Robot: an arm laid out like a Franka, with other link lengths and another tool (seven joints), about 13 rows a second.
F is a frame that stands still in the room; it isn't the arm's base.
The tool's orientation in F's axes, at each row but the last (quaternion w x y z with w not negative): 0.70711 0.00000 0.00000 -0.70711; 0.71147 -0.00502 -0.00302 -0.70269; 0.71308 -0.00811 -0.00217 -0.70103; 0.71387 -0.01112 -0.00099 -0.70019; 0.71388 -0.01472 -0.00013 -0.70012; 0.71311 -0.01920 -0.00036 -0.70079; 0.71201 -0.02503 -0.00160 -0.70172; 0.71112 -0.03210 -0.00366 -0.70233; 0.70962 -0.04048 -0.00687 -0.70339; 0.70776 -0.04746 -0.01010 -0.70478
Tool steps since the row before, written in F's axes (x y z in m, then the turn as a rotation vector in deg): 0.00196 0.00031 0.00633 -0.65 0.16 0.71; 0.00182 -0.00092 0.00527 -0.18 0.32 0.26; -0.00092 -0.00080 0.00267 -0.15 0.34 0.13; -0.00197 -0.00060 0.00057 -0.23 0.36 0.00; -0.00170 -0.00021 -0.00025 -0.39 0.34 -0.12; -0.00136 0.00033 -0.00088 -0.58 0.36 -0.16; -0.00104 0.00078 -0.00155 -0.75 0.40 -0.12; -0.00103 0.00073 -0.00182 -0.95 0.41 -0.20; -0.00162 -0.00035 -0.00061 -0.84 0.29 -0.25; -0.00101 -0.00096 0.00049 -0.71 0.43 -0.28
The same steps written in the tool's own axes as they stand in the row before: -0.00031 0.00196 0.00633 -0.16 -0.65 0.71; 0.00100 0.00179 0.00526 -0.32 -0.18 0.26; 0.00082 -0.00096 0.00265 -0.34 -0.15 0.13; 0.00057 -0.00199 0.00053 -0.36 -0.22 0.00; 0.00017 -0.00170 -0.00029 -0.35 -0.38 -0.12; -0.00038 -0.00133 -0.00091 -0.37 -0.57 -0.17; -0.00085 -0.00098 -0.00155 -0.42 -0.74 -0.13; -0.00083 -0.00095 -0.00182 -0.43 -0.94 -0.22; 0.00029 -0.00159 -0.00071 -0.31 -0.82 -0.27; 0.00099 -0.00104 0.00036 -0.46 -0.69 -0.28
